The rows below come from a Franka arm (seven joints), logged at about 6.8 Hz.
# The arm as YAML. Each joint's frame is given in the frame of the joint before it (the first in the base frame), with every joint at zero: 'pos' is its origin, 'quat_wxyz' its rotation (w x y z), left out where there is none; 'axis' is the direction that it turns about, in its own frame. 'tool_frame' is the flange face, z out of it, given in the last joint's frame.
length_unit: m
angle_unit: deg
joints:
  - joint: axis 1
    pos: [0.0, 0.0, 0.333]
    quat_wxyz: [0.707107, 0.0, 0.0, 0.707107]
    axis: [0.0, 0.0, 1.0]
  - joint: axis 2
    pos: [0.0, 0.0, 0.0]
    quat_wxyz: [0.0, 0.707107, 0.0, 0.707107]
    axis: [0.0, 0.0, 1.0]
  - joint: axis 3
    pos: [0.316, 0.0, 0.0]
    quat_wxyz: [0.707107, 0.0, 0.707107, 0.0]
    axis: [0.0, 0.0, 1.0]
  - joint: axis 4
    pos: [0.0, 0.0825, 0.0]
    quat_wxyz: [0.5, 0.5, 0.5, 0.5]
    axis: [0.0, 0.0, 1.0]
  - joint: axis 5
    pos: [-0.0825, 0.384, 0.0]
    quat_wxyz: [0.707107, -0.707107, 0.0, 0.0]
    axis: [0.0, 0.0, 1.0]
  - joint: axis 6
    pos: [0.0, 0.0, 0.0]
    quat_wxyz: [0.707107, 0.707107, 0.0, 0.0]
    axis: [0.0, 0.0, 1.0]
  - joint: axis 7
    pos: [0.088, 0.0, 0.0]
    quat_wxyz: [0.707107, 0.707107, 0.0, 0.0]
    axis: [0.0, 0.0, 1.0]
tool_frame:
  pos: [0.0, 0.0, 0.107]
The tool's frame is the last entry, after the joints.
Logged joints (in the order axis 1, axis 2, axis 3, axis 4, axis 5, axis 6, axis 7), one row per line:
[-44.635 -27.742 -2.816 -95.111 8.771 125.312 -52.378]
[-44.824 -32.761 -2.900 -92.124 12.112 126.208 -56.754]
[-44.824 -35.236 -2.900 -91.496 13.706 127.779 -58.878]
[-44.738 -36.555 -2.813 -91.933 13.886 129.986 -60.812]
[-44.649 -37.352 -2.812 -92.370 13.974 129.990 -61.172]
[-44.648 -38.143 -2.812 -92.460 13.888 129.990 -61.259]
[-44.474 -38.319 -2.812 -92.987 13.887 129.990 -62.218]
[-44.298 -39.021 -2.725 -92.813 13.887 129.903 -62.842]
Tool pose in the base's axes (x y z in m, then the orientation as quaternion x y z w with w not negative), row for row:
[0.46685 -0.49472 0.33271 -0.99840 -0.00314 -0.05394 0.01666]
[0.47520 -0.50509 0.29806 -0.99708 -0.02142 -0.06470 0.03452]
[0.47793 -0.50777 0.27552 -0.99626 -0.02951 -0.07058 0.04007]
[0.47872 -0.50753 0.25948 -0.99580 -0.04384 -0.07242 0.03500]
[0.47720 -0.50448 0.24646 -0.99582 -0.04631 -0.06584 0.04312]
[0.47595 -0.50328 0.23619 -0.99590 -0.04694 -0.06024 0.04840]
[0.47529 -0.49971 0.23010 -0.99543 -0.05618 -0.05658 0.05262]
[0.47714 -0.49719 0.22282 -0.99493 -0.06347 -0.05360 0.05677]
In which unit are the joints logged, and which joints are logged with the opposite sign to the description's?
The joints are logged in degrees. Opposite sign: axis 2.
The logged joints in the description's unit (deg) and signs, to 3 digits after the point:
[-44.635 27.742 -2.816 -95.111 8.771 125.312 -52.378]
[-44.824 32.761 -2.900 -92.124 12.112 126.208 -56.754]
[-44.824 35.236 -2.900 -91.496 13.706 127.779 -58.878]
[-44.738 36.555 -2.813 -91.933 13.886 129.986 -60.812]
[-44.649 37.352 -2.812 -92.370 13.974 129.990 -61.172]
[-44.648 38.143 -2.812 -92.460 13.888 129.990 -61.259]
[-44.474 38.319 -2.812 -92.987 13.887 129.990 -62.218]
[-44.298 39.021 -2.725 -92.813 13.887 129.903 -62.842]

